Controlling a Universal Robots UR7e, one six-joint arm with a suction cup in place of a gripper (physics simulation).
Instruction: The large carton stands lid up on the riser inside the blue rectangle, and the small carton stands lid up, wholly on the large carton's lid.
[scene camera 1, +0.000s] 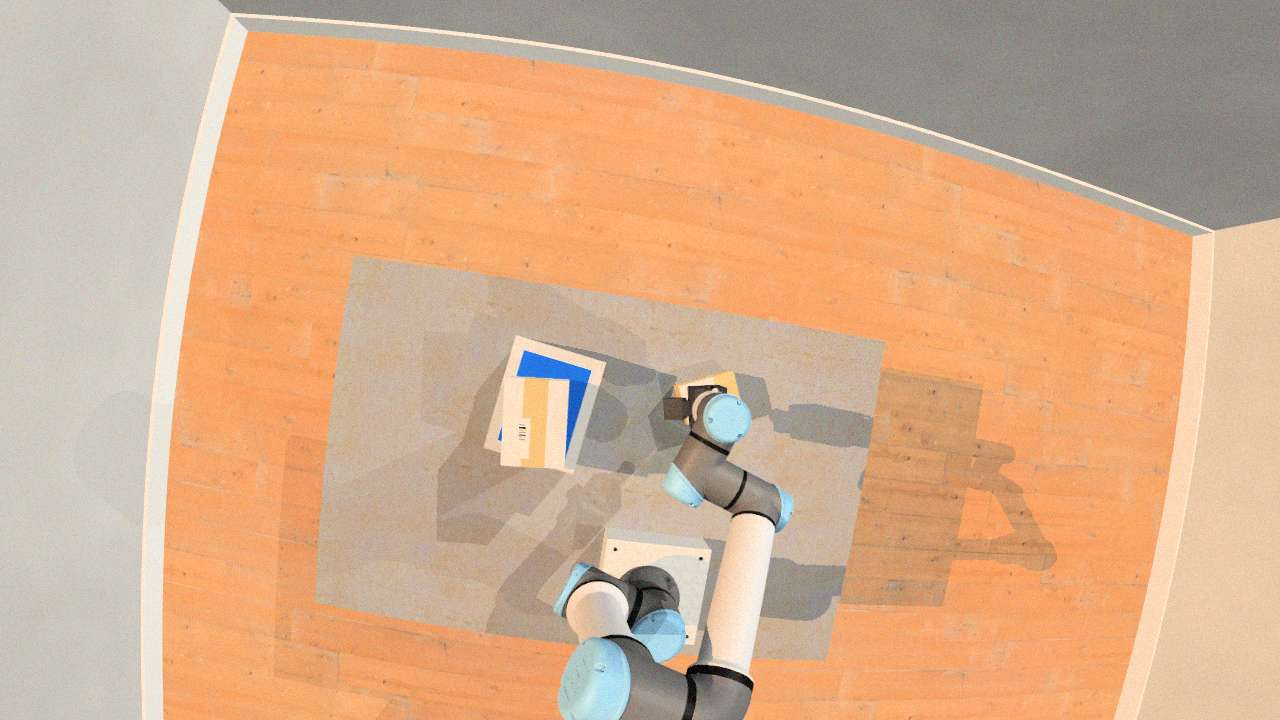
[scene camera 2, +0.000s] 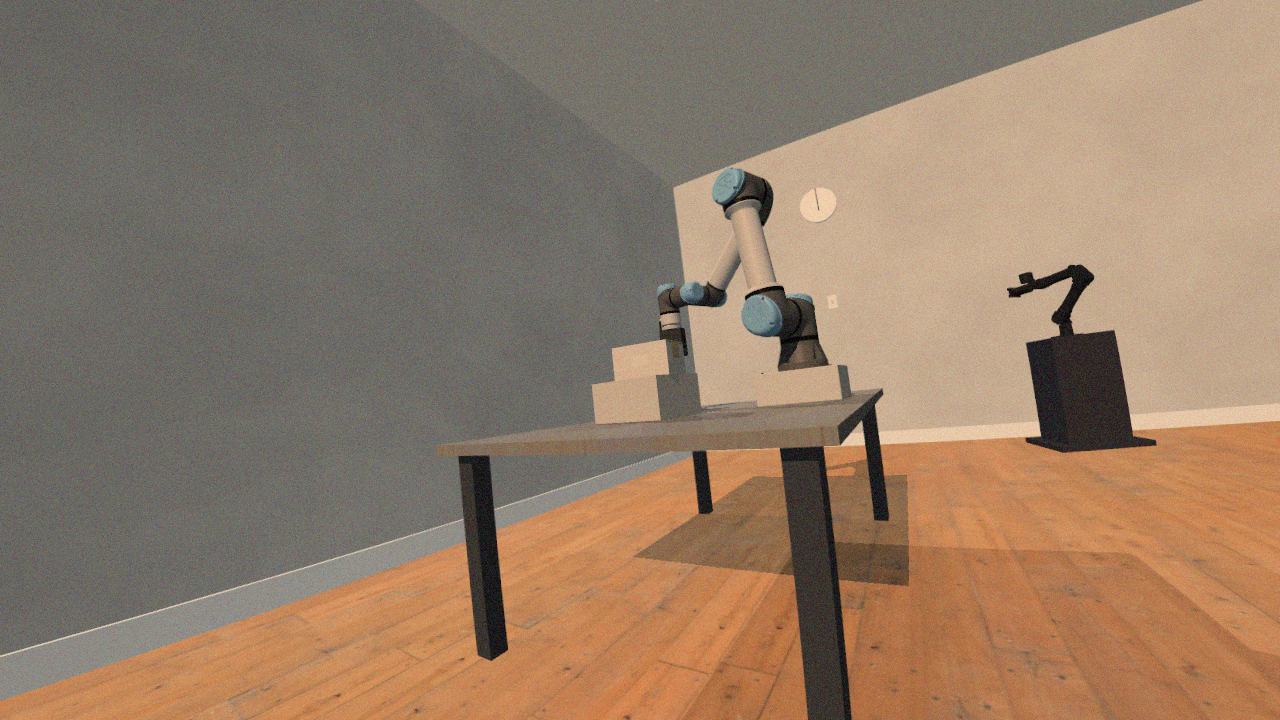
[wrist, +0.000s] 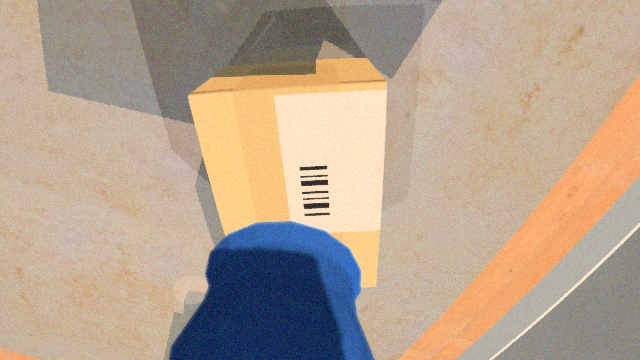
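Observation:
The large carton (scene camera 1: 535, 419) (scene camera 2: 640, 360) stands lid up on the white riser (scene camera 1: 529, 347) (scene camera 2: 640, 400), over the near part of the blue rectangle (scene camera 1: 556, 370). The small carton (scene camera 1: 726, 383) (wrist: 291, 143) lies lid up on the table to the riser's right, its barcode label facing up. My suction cup (wrist: 279, 286) (scene camera 2: 677, 345) hangs low over the small carton's near end, with suction off and nothing on it. In the overhead view my wrist covers most of the small carton. In the side view the small carton is hidden behind the riser.
The grey table (scene camera 1: 402, 537) (scene camera 2: 670, 436) carries the riser and my arm's base plate (scene camera 1: 666, 556) (scene camera 2: 800, 385). The table's edge and the wood floor (wrist: 559, 214) lie close to the small carton's right. A second dark arm on a black pedestal (scene camera 2: 1079, 385) stands far off by the wall.

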